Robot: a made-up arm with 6 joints. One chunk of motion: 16 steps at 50 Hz.
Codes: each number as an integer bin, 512 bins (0 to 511) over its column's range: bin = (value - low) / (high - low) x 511, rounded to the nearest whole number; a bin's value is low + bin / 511 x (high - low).
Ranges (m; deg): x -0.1..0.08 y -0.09..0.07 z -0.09..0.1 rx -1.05..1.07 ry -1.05..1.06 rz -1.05..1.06
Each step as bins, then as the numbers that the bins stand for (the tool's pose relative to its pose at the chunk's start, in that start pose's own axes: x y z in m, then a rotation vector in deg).
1 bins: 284 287 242 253 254 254
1 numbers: 0.0000 -0.0001 0.0000 0.00 0.00 0.00
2 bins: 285 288 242 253 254 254
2 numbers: 0.0004 0.0002 0.0000 0.00 0.00 0.00
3 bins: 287 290 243 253 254 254
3 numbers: 0.0011 0.0008 0.0004 0.00 0.00 0.00
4 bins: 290 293 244 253 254 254
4 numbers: 0.0022 0.0017 0.0007 0.00 0.00 0.00
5 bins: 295 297 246 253 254 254
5 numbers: 0.0039 0.0030 0.0015 0.00 0.00 0.00
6 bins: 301 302 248 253 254 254
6 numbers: 0.0060 0.0046 0.0022 0.00 0.00 0.00
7 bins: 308 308 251 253 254 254
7 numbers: 0.0085 0.0064 0.0033 0.00 0.00 0.00
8 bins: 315 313 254 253 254 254
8 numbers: 0.0110 0.0080 0.0044 0.00 0.00 0.00
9 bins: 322 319 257 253 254 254
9 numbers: 0.0134 0.0099 0.0056 0.00 0.00 0.00
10 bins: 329 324 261 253 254 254
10 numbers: 0.0159 0.0114 0.0070 0.00 0.00 0.00
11 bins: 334 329 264 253 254 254
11 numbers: 0.0177 0.0130 0.0082 0.00 0.00 0.00
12 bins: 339 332 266 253 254 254
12 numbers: 0.0194 0.0140 0.0089 0.00 0.00 0.00
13 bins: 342 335 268 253 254 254
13 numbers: 0.0205 0.0149 0.0096 0.00 0.00 0.00
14 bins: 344 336 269 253 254 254
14 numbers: 0.0212 0.0152 0.0100 0.00 0.00 0.00
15 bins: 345 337 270 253 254 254
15 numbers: 0.0215 0.0155 0.0104 0.00 0.00 0.00
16 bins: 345 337 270 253 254 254
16 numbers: 0.0215 0.0155 0.0104 0.00 0.00 0.00
